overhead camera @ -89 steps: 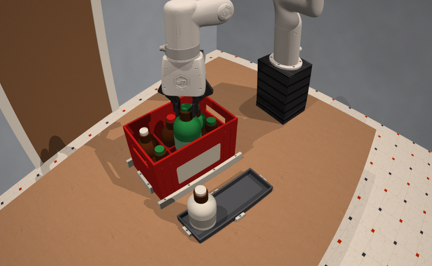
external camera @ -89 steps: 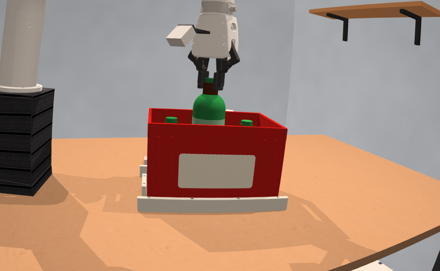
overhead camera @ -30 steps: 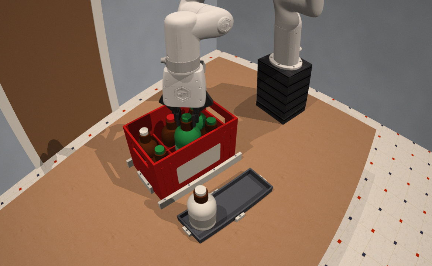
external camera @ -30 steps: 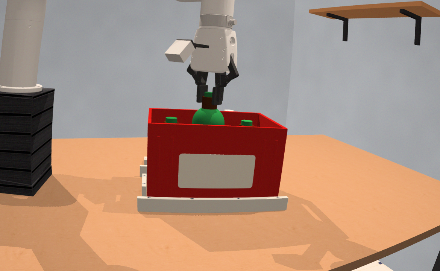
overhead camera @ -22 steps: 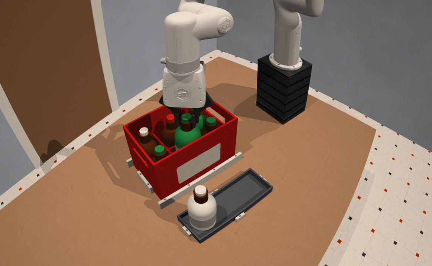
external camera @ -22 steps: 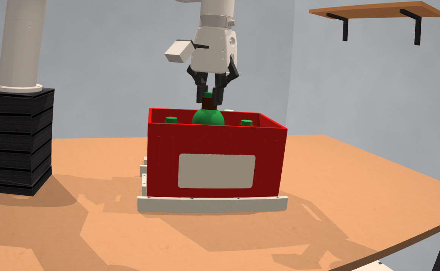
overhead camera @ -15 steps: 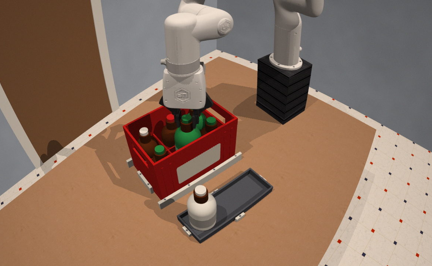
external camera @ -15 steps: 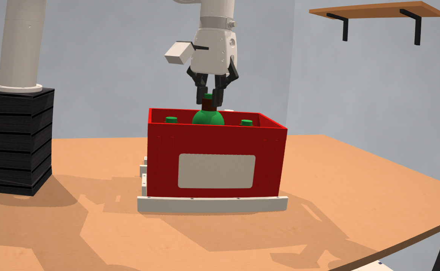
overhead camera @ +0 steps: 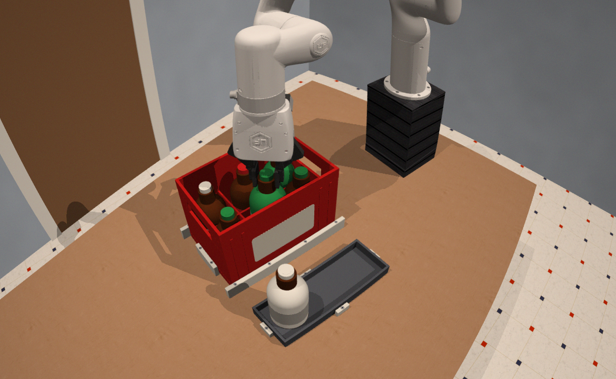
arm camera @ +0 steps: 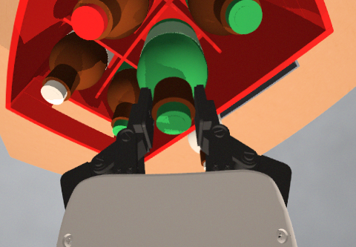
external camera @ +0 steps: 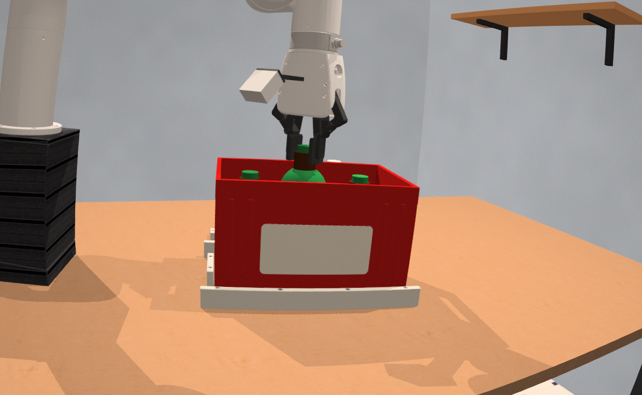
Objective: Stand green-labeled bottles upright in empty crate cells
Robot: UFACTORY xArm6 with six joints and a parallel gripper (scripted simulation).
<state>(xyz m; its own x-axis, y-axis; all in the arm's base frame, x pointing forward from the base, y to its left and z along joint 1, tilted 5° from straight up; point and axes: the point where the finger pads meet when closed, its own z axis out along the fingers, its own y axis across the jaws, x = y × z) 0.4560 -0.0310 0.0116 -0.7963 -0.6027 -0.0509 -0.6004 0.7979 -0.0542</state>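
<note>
My hand is 7 cm above the green bottle. From my hand the other things lie so: dark tray 2 cm ahead, 17 cm to the left, 19 cm below; crate 4 cm to the right, 12 cm below; white-labeled bottle 11 cm ahead, 15 cm to the left, 12 cm below.
</note>
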